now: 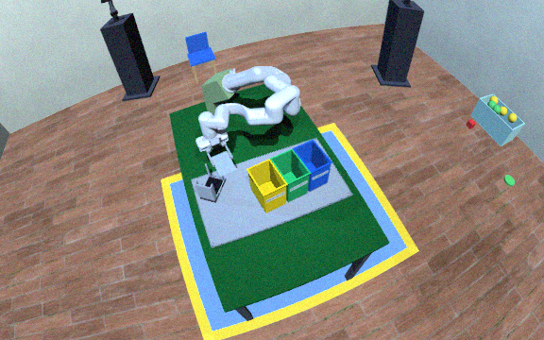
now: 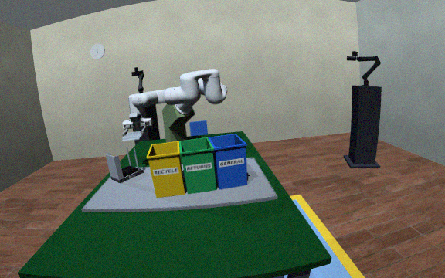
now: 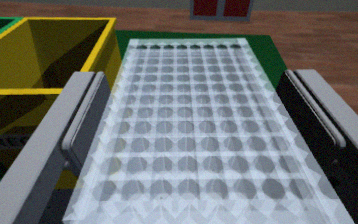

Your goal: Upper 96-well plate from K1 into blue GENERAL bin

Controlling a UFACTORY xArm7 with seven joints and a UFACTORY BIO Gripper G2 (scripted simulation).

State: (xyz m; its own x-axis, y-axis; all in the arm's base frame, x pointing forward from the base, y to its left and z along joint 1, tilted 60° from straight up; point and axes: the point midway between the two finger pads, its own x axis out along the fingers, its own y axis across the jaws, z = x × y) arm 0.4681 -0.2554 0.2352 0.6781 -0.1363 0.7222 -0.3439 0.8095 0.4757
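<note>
My hand is 45 cm to the right of the blue general bin, 14 cm above it and 5 cm past it. From my hand the other things lie so: clear 96-well plate 2 cm ahead, 1 cm to the left, 1 cm below; then dark plate 20 cm below, 9 cm to the right, 3 cm ahead; then yellow recycle bin 22 cm to the left, 14 cm below, 8 cm ahead.
</note>
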